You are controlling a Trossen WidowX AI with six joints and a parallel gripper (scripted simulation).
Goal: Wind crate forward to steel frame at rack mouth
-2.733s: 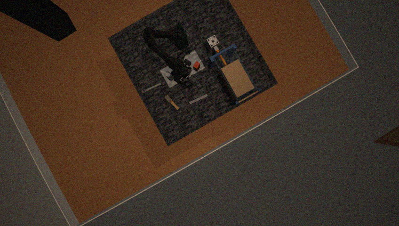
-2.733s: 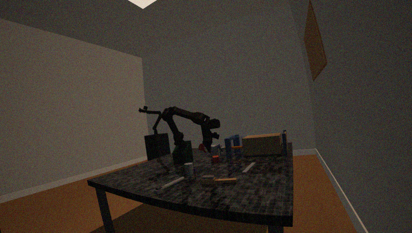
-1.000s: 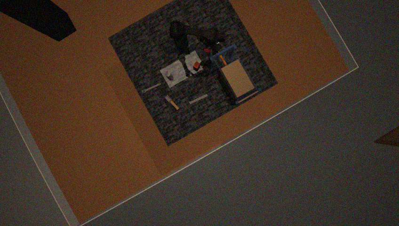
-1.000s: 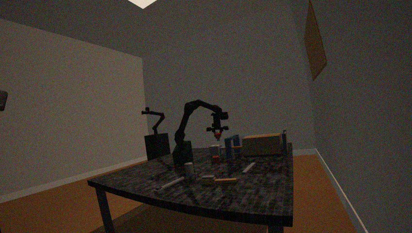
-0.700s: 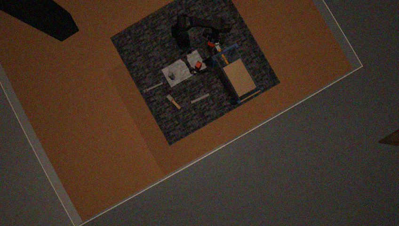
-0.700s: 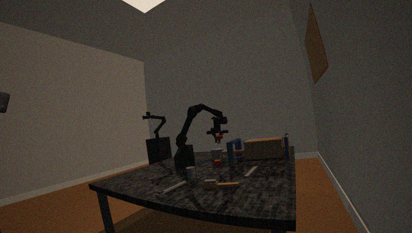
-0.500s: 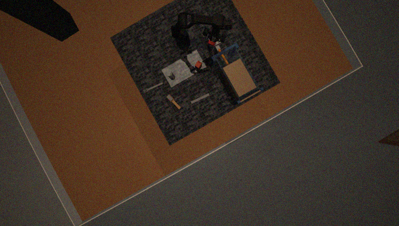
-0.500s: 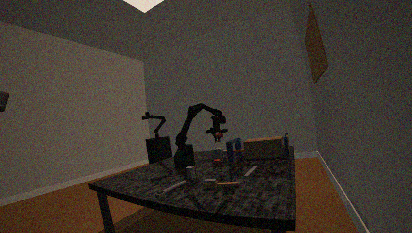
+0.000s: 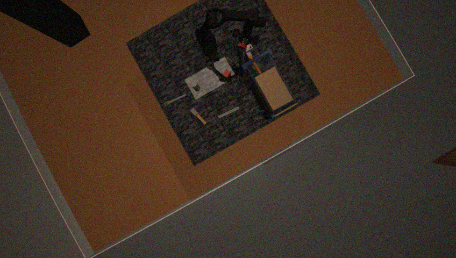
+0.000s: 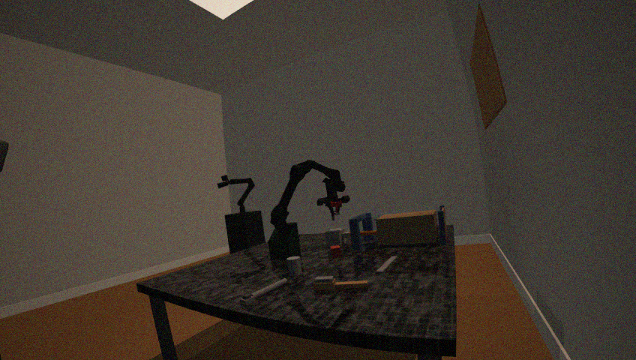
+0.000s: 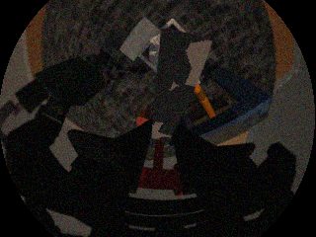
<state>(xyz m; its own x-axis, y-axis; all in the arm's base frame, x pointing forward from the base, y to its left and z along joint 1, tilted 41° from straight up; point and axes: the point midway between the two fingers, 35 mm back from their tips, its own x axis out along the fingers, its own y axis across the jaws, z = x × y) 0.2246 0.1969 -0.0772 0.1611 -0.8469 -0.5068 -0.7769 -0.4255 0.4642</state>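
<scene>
The red grip is 20 mm ahead of my gripper tip, 20 mm to the right of it and 50 mm above it. The rest, counted from my gripper tip: blue steel frame: 120 mm ahead, 60 mm to the left, 80 mm below; winch handle: 10 mm behind, 10 mm to the left, 20 mm above; winch: 60 mm behind, 50 mm to the left, 160 mm below.
</scene>
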